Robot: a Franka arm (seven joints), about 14 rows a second.
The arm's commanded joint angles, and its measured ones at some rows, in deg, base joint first. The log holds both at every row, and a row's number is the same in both.
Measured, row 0:
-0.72, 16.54, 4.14, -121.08, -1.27, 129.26, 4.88
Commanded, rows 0 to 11:
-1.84, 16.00, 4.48, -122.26, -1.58, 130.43, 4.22
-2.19, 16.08, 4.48, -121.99, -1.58, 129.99, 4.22
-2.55, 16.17, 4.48, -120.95, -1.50, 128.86, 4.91
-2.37, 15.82, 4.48, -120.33, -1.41, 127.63, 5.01
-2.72, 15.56, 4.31, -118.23, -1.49, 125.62, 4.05
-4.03, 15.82, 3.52, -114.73, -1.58, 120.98, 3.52
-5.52, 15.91, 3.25, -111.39, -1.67, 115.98, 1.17
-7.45, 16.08, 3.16, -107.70, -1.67, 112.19, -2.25
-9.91, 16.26, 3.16, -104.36, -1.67, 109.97, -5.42
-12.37, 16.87, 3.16, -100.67, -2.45, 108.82, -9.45
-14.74, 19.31, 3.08, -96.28, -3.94, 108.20, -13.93
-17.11, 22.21, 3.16, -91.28, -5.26, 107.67, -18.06
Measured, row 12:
-12.41, 16.86, 2.28, -101.20, -3.17, 110.89, -10.70
